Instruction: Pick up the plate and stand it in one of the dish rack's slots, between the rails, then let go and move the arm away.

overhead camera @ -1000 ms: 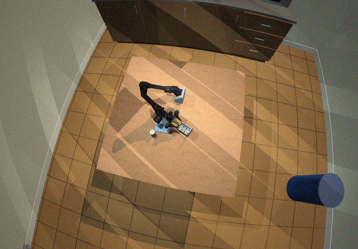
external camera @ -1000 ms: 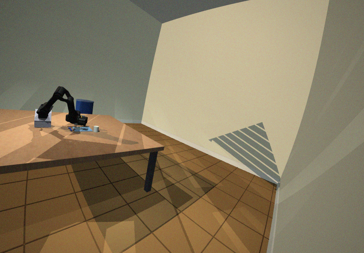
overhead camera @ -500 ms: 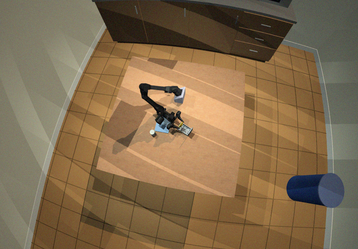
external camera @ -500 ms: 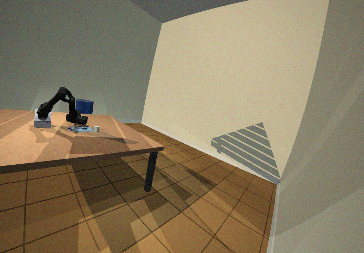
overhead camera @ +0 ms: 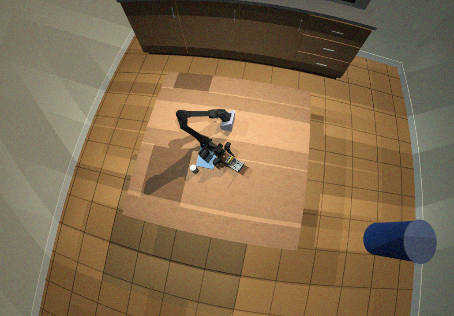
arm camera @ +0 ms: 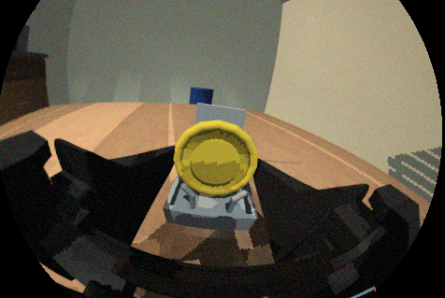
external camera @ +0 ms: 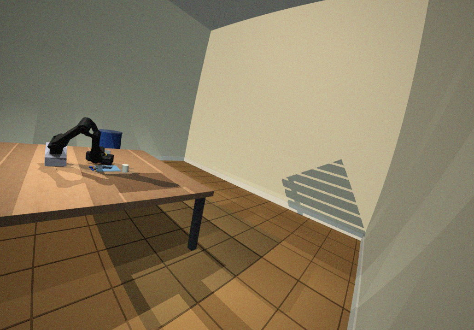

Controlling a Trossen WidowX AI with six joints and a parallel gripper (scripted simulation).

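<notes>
The yellow plate lies 10 mm to the right of my gripper tip. Also, from my gripper tip: grey dish rack 20 mm to the left, 20 mm below, 10 mm ahead; then white cup 250 mm to the right, 110 mm ahead, 20 mm below; then blue spoon 190 mm to the right, 90 mm behind, 40 mm below.
</notes>
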